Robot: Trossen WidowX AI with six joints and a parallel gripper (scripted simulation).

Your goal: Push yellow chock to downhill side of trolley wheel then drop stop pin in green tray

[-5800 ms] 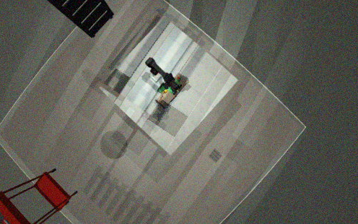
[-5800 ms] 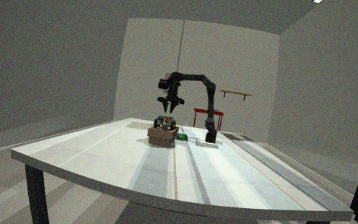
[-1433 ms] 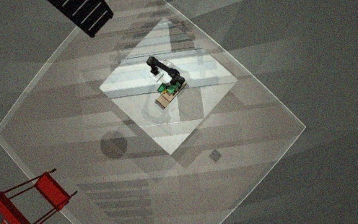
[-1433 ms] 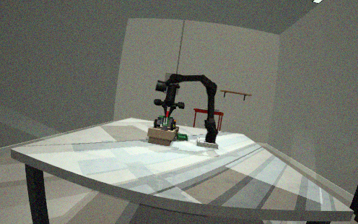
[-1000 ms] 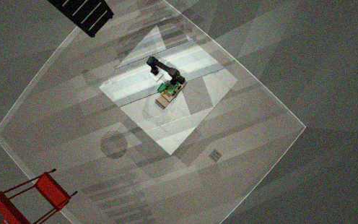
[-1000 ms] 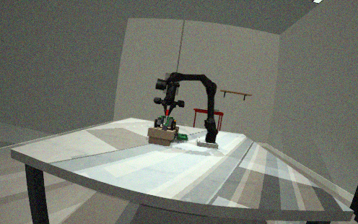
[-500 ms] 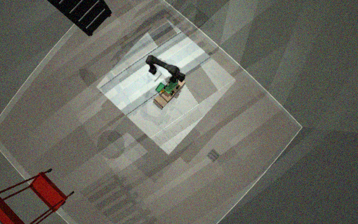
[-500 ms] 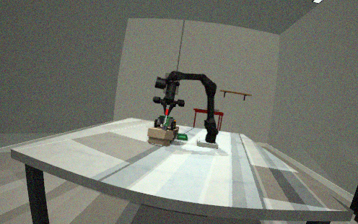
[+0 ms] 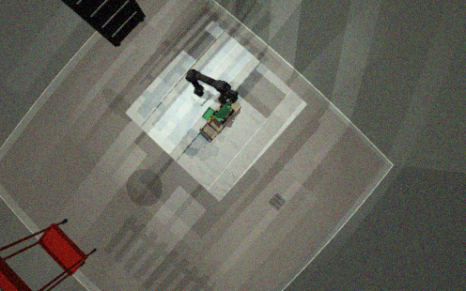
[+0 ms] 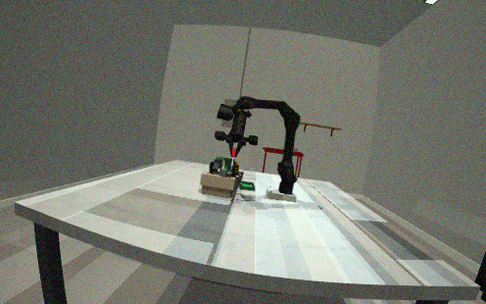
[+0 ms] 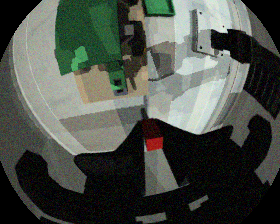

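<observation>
My gripper tip is now 230 mm to the left of the green tray, 190 mm above it and 80 mm past it. The rest, counted from my gripper tip: green trolley (150 mm to the right, 70 mm below, 40 mm ahead); then red-headed stop pin (right at my gripper tip); then tan ramp (140 mm to the right, 130 mm below, 40 mm ahead).
</observation>
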